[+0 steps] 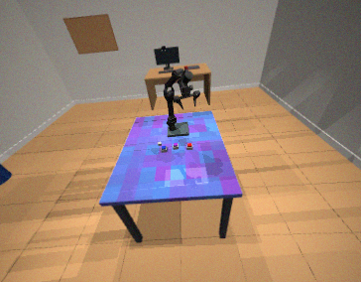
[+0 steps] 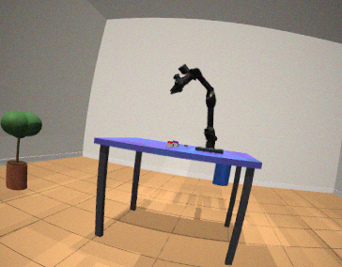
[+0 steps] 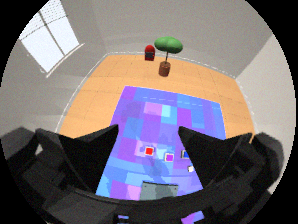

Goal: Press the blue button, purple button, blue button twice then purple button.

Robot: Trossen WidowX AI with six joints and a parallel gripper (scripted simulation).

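The blue button is 36 cm below my gripper tip, 23 cm to the right of it and 8 cm behind it. From my gripper tip the other things lie so: red button (36 cm below, 5 cm behind, 1 cm to the right); then purple button (36 cm below, 12 cm to the right, 9 cm behind).
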